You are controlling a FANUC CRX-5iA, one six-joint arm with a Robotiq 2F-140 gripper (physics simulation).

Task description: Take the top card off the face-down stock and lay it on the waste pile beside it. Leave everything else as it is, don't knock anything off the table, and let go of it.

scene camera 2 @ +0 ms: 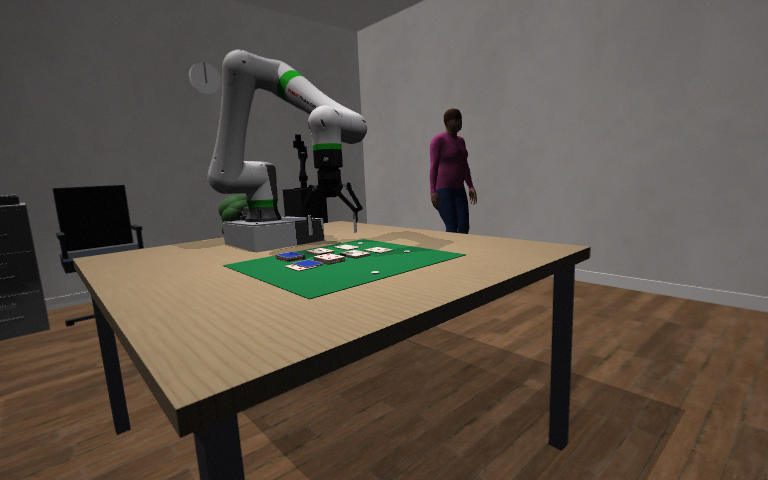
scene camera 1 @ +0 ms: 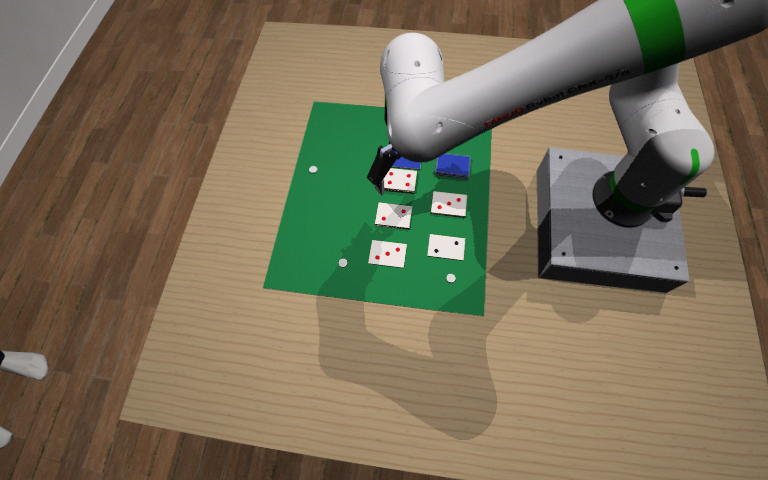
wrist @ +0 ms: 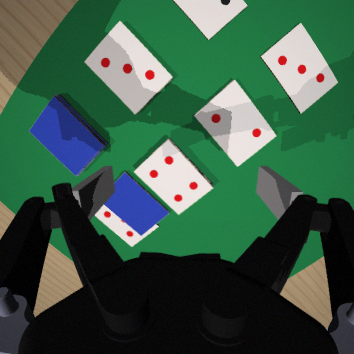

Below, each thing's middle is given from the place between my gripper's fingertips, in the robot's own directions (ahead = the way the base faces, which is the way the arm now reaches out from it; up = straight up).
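The green mat (scene camera 1: 330,215) is 100 mm below my hand, 40 mm ahead of it and 10 mm to the left of it. I also see the blue-backed card (wrist: 134,205), which is 110 mm to the right of my hand and 80 mm below it, as well as 10 mm behind it.
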